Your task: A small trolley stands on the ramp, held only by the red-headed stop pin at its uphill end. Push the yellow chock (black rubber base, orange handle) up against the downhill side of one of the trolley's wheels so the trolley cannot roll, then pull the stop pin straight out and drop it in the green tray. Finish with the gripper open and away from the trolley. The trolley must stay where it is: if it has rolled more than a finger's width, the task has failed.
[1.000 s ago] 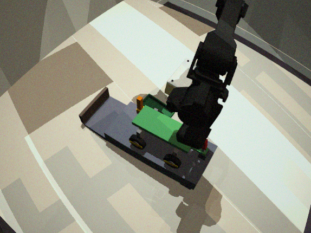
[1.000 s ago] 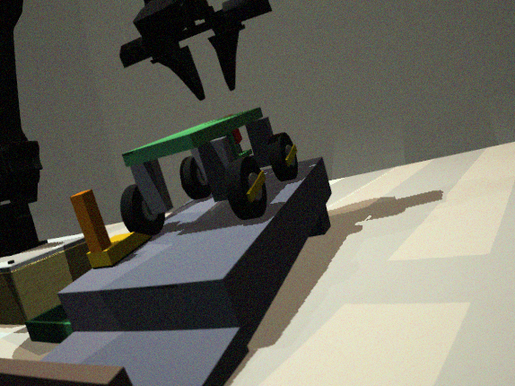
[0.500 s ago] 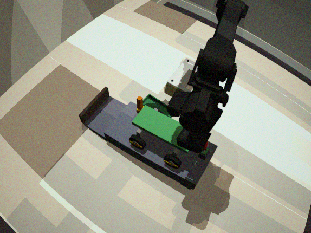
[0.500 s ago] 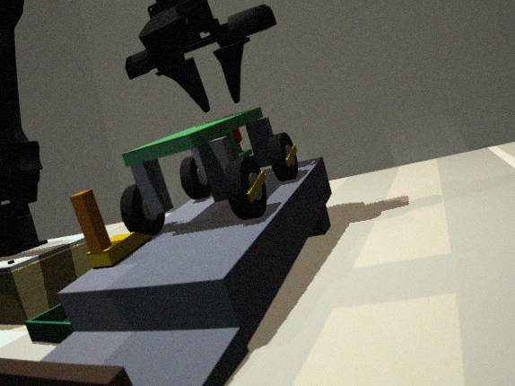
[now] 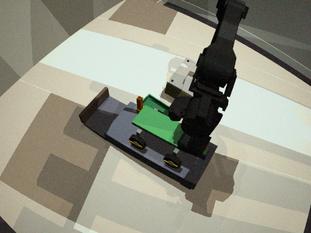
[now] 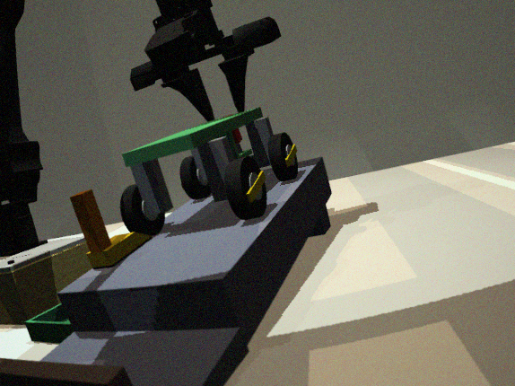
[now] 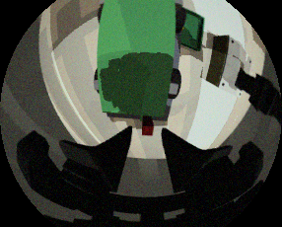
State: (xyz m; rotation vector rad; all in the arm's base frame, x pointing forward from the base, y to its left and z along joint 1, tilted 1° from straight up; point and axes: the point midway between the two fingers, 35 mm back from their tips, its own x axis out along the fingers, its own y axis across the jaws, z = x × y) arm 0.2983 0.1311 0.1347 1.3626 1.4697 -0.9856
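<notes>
The red-headed stop pin is 1 cm to the left of my gripper tip and 4 cm below it. Also, from my gripper tip: trolley 3 cm ahead, 10 cm to the right, 5 cm below; yellow chock 2 cm behind, 21 cm to the right, 8 cm below; ramp 3 cm ahead, 11 cm to the right, 12 cm below.
</notes>
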